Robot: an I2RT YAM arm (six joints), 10 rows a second.
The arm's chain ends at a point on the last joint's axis. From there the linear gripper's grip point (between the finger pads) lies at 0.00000 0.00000 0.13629 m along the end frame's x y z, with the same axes.
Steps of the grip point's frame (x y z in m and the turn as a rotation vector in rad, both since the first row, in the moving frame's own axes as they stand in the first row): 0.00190 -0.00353 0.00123 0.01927 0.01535 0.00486; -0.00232 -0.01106 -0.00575 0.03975 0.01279 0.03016; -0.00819 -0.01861 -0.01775 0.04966 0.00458 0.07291; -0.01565 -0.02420 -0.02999 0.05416 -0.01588 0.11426; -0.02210 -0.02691 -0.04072 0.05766 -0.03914 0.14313; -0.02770 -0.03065 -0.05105 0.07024 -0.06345 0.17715; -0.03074 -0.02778 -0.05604 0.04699 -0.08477 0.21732
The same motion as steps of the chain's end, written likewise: -0.00020 -0.00091 0.00127 0.01927 0.01535 0.00486; -0.00414 -0.00567 -0.00563 0.03975 0.01279 0.03016; -0.00906 -0.01187 -0.01758 0.04966 0.00458 0.07291; -0.01391 -0.01672 -0.02977 0.05416 -0.01588 0.11426; -0.01735 -0.01870 -0.04039 0.05766 -0.03914 0.14313; -0.01996 -0.02038 -0.05044 0.07024 -0.06345 0.17715; -0.01999 -0.02019 -0.05540 0.04699 -0.08477 0.21732
